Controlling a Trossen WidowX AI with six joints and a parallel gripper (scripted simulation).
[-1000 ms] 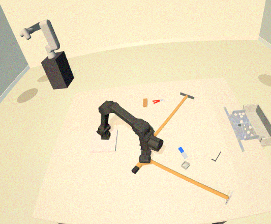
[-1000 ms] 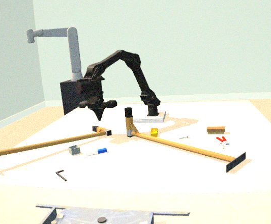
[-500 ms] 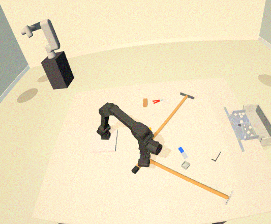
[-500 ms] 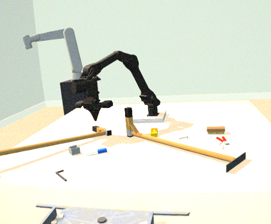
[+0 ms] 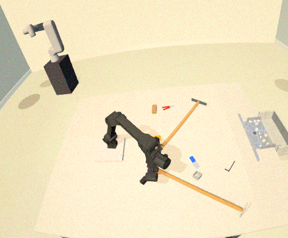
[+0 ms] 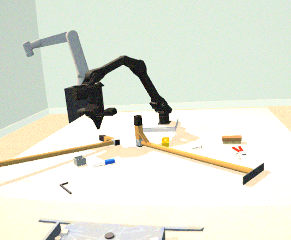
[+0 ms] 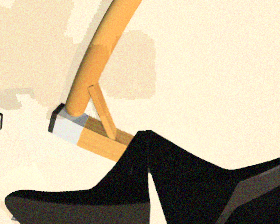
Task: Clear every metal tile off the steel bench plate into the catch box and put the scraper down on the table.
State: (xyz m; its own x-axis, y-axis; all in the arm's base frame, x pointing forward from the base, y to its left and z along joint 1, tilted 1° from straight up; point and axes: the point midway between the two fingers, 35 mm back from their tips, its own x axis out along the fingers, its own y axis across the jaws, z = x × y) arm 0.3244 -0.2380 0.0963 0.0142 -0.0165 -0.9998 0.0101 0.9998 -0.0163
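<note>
Now: gripper tip 44 cm to the right of the long scraper, 14 cm short of it and 2 cm above it. From my gripper tip the other things lie so: yellow block: 32 cm to the left, 7 cm below, 5 cm behind; blue marker: 22 cm ahead, 12 cm to the left, 8 cm below; small grey box: 24 cm ahead, 7 cm below, 2 cm to the left.
</note>
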